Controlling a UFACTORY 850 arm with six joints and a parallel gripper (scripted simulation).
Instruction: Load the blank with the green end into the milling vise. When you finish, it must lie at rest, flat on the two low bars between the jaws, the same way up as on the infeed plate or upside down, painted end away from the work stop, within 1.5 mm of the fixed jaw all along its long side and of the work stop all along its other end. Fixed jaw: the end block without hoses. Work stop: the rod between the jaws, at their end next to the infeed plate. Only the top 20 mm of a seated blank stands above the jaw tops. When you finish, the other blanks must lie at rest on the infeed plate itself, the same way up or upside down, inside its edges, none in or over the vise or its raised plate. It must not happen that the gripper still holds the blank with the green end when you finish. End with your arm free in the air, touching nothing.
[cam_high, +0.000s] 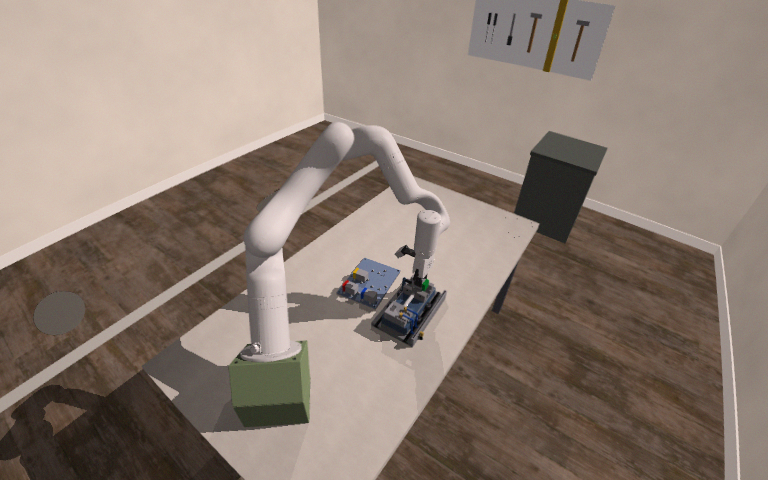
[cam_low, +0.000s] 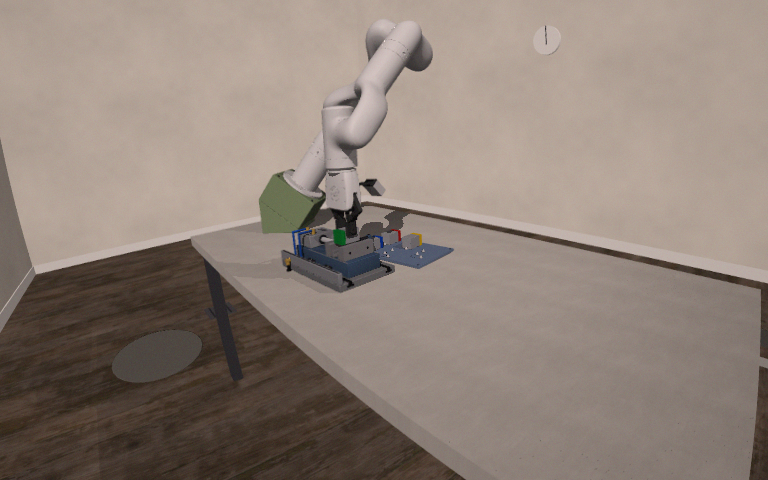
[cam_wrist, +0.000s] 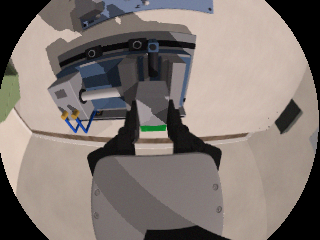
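The green-ended blank is 20 mm below my hand. The rest, counted from my hand: jaw block (30 mm ahead, 60 mm below); then pale rod (80 mm behind, 10 mm to the left, 60 mm below); then blue-ended blank (100 mm behind, 180 mm to the left, 110 mm below).
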